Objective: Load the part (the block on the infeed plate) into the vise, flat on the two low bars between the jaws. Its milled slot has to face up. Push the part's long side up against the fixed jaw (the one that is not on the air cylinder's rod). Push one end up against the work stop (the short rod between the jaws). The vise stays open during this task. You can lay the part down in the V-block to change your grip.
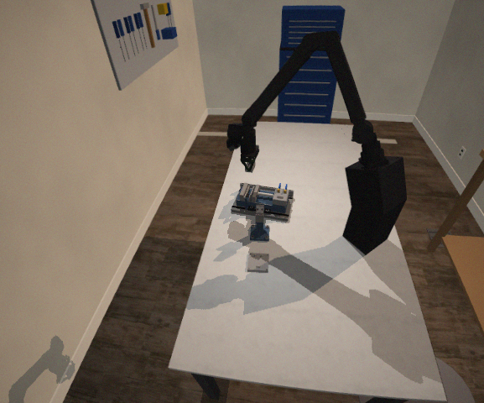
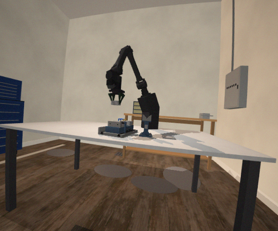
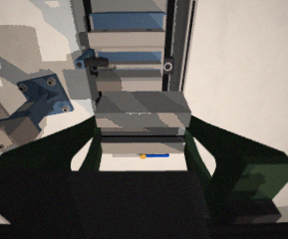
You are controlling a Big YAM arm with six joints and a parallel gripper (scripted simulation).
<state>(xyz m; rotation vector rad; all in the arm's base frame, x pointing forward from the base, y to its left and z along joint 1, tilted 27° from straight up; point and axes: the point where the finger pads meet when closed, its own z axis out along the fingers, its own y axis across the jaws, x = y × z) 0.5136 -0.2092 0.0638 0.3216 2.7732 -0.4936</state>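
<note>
My gripper is now 150 mm above the fixed jaw, 40 mm short of it and 10 mm to the right of it. From my hand the other things lie so: moving jaw: 150 mm below, 30 mm to the left, 20 mm behind; work stop rod: 140 mm below, 60 mm to the left, 20 mm ahead; part: right at my hand.
</note>
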